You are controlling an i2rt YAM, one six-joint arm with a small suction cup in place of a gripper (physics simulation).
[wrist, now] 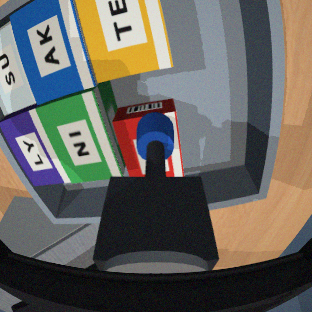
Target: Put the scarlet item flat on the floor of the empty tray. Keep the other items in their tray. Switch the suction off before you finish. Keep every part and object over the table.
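Places are measured from the arm's base along level axes (x ahead, y left, z up), in millimetres.
Where they show: hand, its tool point: [154, 122].
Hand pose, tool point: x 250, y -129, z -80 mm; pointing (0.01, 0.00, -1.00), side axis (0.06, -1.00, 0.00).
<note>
After its pixels a point has its place.
The scarlet box [128, 135] @[x 242, y -108, z -70 mm] is upright in the wrist view, with a dark red, barcoded end at its top edge and a white strip along its right side. My blue suction cup [155, 136] is on its upper face and holds it, hiding much of its white label. The box is inside the grey tray [279, 90] @[x 298, y -217, z -53 mm] with the other items, close beside the green box [51, 112] @[x 270, y -52, z -53 mm]. Any gap beneath the scarlet box cannot be seen. Its lower end is hidden behind the black tool body. The empty tray does not show clearly.
A yellow box [107, 67] @[x 300, y -96, z -57 mm] marked TE, a blue box [30, 82] @[x 294, y -36, z -55 mm] marked AK, a pale box [15, 102] @[x 275, y -8, z -66 mm] and a purple box [15, 127] @[x 256, y -10, z -55 mm] stand left of the scarlet one. The tray's walls rise right and below. Grey structure [30, 217] @[x 111, y 36, z -65 mm] shows at lower left.
</note>
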